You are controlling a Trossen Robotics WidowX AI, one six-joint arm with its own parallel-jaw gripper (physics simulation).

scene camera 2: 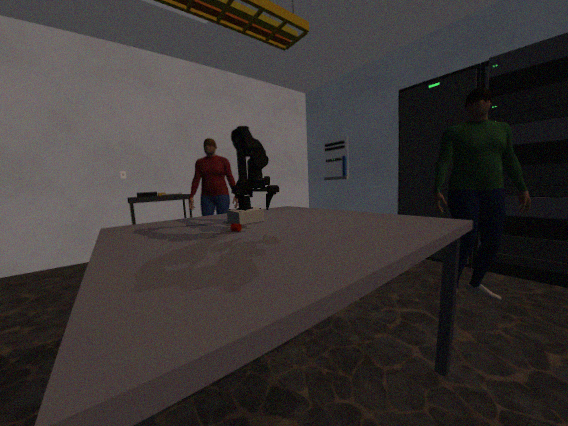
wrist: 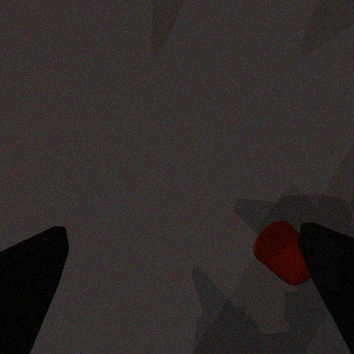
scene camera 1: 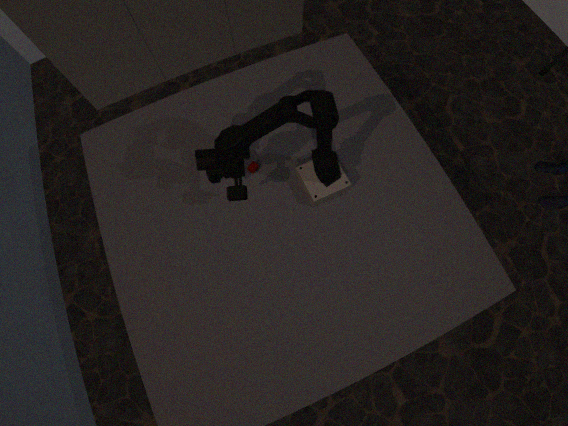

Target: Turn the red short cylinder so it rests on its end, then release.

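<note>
The red short cylinder [scene camera 1: 253, 167] [scene camera 2: 236, 227] [wrist: 280, 252] appears to lie on its side on the table [scene camera 1: 300, 280] [scene camera 2: 200, 325], near the robot's base. In the wrist view it is at the lower right, and the right finger hides its right part. My gripper [scene camera 1: 238, 177] [wrist: 185, 236] is open and empty, above the table. Its fingers stand wide apart, and the cylinder shows beside the right fingertip, off to one side of the middle between the fingers. The exact height of the fingertips over the table is hard to tell in this dim light.
The arm's pale base plate [scene camera 1: 316, 192] [scene camera 2: 250, 216] stands on the table close to the cylinder. Dark arm shadows fall around it. Beyond the table are a person in red [scene camera 2: 212, 175], a person in green [scene camera 2: 477, 155] and a side table [scene camera 2: 160, 198].
</note>
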